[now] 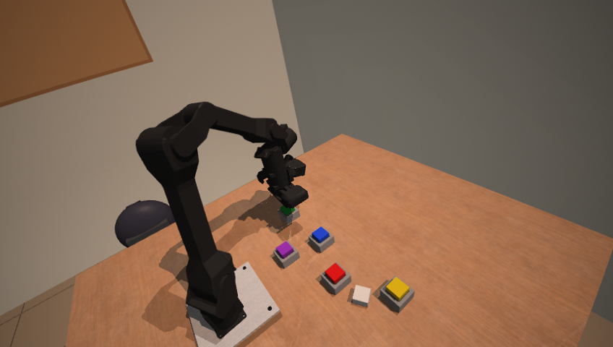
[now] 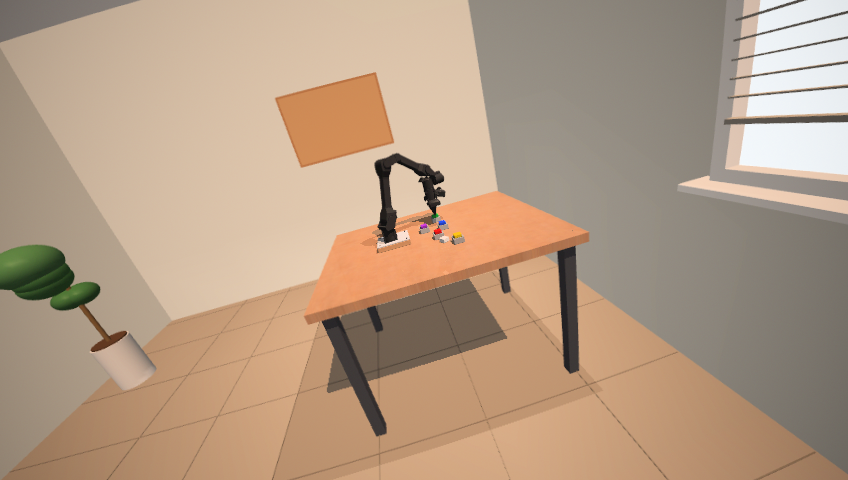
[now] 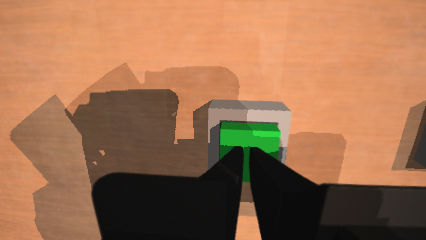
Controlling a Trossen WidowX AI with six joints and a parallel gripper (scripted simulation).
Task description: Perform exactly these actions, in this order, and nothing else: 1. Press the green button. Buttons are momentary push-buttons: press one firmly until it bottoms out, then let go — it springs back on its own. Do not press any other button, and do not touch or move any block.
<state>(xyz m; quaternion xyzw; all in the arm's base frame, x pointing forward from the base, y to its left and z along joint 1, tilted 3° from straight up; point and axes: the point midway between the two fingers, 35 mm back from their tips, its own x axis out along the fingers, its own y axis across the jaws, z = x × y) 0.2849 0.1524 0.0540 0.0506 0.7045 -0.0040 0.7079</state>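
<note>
Right now the green button is 10 mm below my gripper tip. Round my gripper tip: blue button: 10 mm behind, 150 mm to the right, 10 mm below; then red button: 60 mm behind, 250 mm to the right, 10 mm below; then purple button: 100 mm behind, 120 mm to the right, 10 mm below.
</note>
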